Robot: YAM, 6 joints.
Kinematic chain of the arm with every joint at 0, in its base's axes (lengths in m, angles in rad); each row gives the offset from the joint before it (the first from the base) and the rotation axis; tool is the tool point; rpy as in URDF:
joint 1: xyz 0 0 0.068 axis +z
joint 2: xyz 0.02 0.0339 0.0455 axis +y
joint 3: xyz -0.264 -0.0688 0 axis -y
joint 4: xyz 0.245 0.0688 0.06 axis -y
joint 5: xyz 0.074 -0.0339 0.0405 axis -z
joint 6: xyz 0.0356 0 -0.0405 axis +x
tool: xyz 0 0 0 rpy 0 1.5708 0
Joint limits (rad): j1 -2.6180..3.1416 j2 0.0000..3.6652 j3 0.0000..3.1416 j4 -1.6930..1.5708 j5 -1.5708..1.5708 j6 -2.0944..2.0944
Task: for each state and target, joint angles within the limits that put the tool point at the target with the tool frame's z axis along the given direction. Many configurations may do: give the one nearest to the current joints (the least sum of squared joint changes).
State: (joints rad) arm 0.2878 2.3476 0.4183 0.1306 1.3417 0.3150
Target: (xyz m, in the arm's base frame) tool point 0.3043 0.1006 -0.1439 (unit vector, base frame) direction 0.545 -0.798 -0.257
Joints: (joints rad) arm 0.4252 2.8890 1.0651 0.8301 1.2591 0.3150
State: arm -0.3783 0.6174 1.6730 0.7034 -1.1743 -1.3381
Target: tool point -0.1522 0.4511 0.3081 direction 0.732 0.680 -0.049
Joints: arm -1.1753 0.0022 1.9470 1.3377 -1.2145 -1.3381
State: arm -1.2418 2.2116 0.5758 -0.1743 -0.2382 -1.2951
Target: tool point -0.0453 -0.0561 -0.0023 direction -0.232 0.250 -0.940
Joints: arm -2.0888 2.0157 0.0020 0.3344 0.3314 -1.2951
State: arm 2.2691 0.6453 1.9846 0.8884 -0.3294 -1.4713
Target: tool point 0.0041 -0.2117 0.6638 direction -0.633 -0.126 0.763
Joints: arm 1.6987 0.8794 2.4351 0.0730 -0.7001 -1.4713
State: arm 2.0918 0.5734 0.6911 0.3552 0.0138 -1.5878
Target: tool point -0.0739 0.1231 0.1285 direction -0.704 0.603 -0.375
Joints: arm 2.0187 0.7125 0.0020 0.2944 -0.3827 -1.5878
